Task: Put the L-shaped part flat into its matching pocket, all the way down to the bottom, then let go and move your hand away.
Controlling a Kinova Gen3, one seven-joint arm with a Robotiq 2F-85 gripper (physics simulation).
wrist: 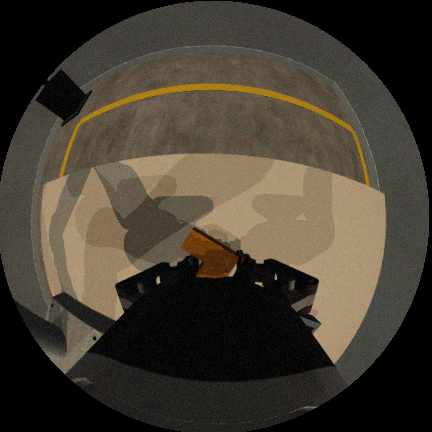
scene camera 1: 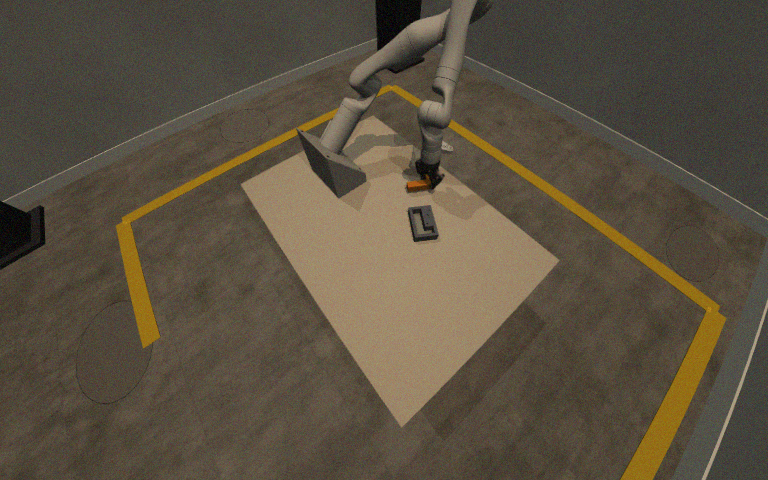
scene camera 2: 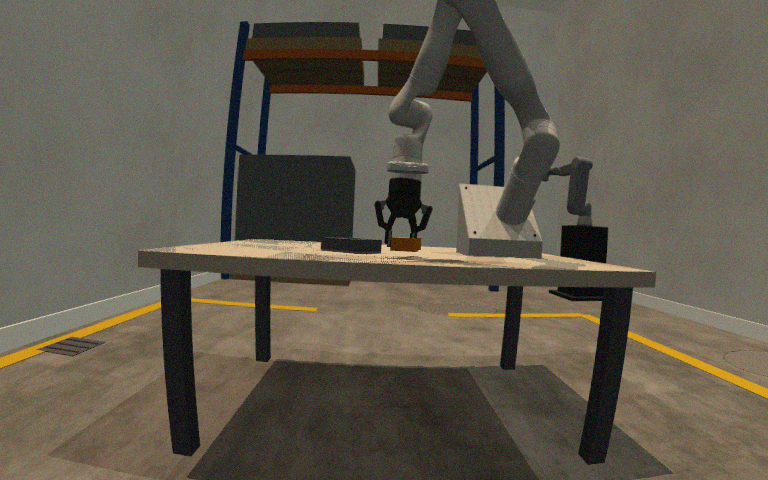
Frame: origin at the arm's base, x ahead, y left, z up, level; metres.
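Where they show: gripper, fingertip midpoint: [wrist: 216,258] [scene camera 1: 427,185] [scene camera 2: 399,248]; arm's base, link origin: [scene camera 1: 330,148] [scene camera 2: 509,214].
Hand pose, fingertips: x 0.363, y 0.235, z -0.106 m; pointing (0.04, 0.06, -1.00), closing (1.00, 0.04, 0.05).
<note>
Things, the pixels of their top centre, and the offset from my fingertips.
- orange L-shaped part, top centre: [wrist: 189,283] [scene camera 2: 412,237] [scene camera 1: 419,180] 0.031 m back, 0.024 m right, 0.024 m up
- dark grey block with the L-shaped pocket, top centre: [scene camera 2: 351,238] [scene camera 1: 423,220] 0.119 m ahead, 0.152 m right, 0.013 m up
The orange L-shaped part [scene camera 1: 417,185] [scene camera 2: 405,244] [wrist: 215,257] is between the fingers of my gripper [scene camera 1: 434,180] [scene camera 2: 400,235] [wrist: 216,258], which is shut on it. The part looks roughly level and is at or very close to the table top; I cannot tell whether it touches. The dark grey block with the L-shaped pocket [scene camera 1: 412,221] [scene camera 2: 351,245] lies flat on the table, apart from the part. In scene camera 1 it is nearer the camera than the part, and its pocket is empty. In the wrist view the pocket cannot be made out.
The table [scene camera 1: 396,294] [scene camera 2: 396,272] [wrist: 352,225] bears the arm's slanted grey mount [scene camera 1: 328,169] [scene camera 2: 498,247] [wrist: 75,332], to the side of the gripper. A black pedestal [scene camera 1: 398,33] [scene camera 2: 584,249] [wrist: 62,97] stands off the table. A shelf unit [scene camera 2: 229,169] stands behind.
</note>
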